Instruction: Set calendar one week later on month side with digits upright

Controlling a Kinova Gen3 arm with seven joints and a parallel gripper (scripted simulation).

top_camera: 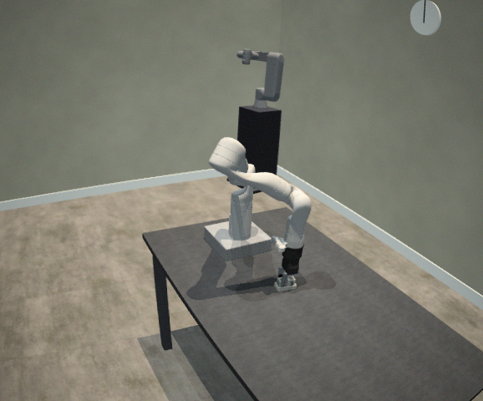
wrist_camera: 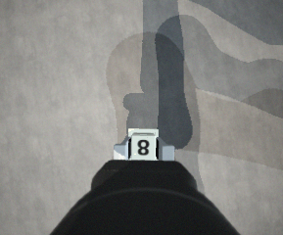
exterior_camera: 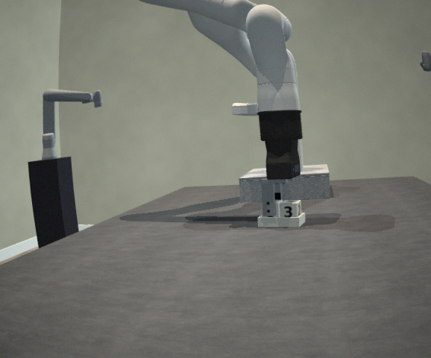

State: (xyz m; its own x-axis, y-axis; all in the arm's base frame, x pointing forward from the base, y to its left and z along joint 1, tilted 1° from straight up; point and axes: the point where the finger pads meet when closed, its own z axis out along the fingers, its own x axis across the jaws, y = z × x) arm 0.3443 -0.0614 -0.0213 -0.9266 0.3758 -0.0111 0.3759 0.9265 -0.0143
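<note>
Now: the white tray 10 mm ahead of my hand, 20 mm to the left of it and 30 mm below it.
</note>
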